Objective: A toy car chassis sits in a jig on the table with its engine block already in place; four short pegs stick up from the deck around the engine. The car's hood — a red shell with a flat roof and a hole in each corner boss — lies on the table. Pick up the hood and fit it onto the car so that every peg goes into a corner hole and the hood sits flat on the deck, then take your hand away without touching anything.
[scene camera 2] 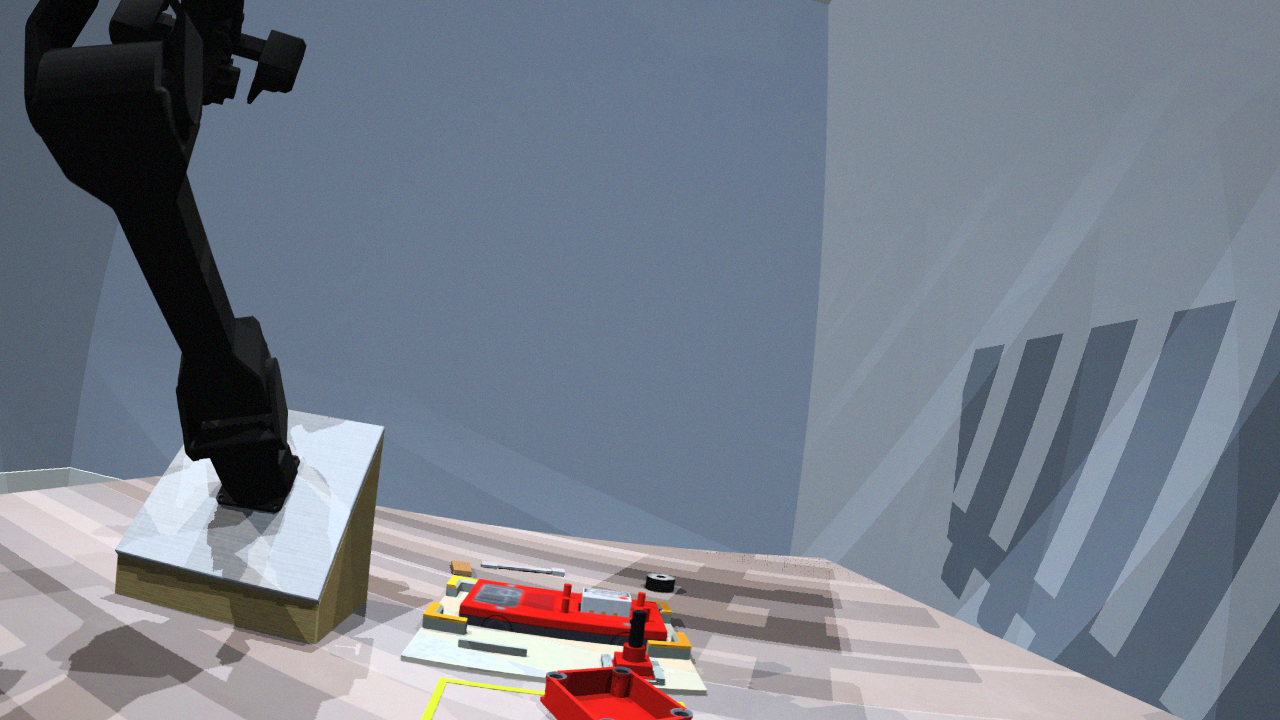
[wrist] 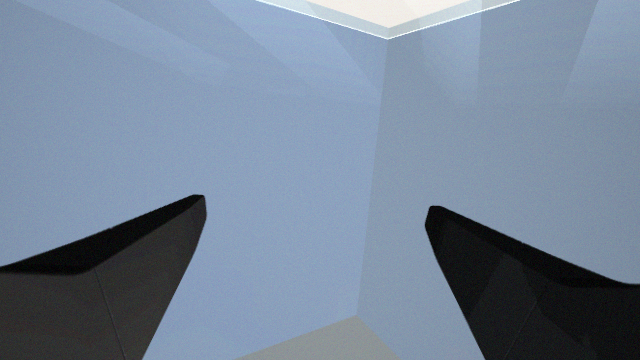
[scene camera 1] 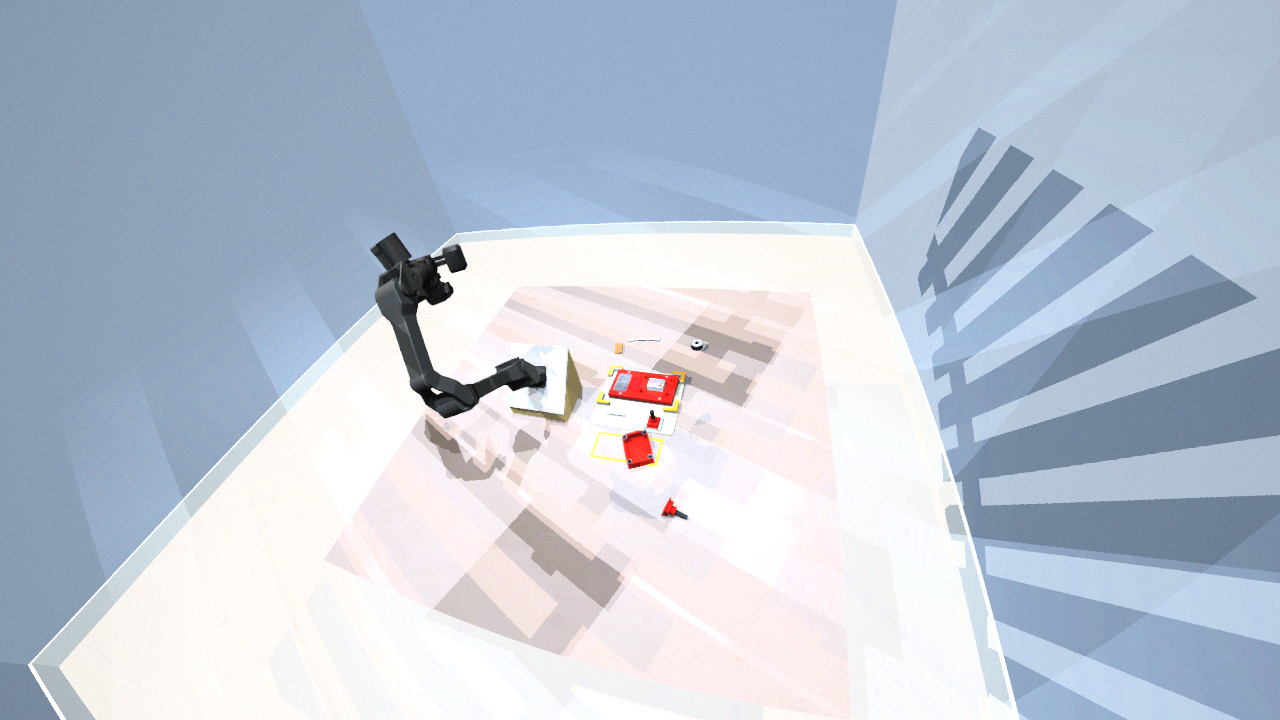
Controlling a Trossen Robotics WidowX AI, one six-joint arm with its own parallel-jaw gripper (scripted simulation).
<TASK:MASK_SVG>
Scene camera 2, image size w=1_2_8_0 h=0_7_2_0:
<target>my gripper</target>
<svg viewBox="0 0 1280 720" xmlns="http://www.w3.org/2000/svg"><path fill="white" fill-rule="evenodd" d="M181 0L183 9L203 42L202 102L204 106L211 103L223 105L224 99L234 99L241 70L239 67L233 66L232 54L258 61L255 77L247 96L247 104L251 104L263 90L270 92L280 91L285 94L292 91L306 50L304 39L276 30L271 30L267 40L241 33L245 14L243 14L244 0L231 10L217 13L202 11L190 5L186 0ZM108 28L110 41L113 44L165 40L170 41L174 48L176 47L176 19L172 18L170 14L163 13L169 7L167 0L121 0Z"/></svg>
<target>grey engine block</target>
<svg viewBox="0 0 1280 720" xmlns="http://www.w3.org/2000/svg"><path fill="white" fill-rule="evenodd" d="M582 589L580 612L630 617L632 609L630 593L591 588Z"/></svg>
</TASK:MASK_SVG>
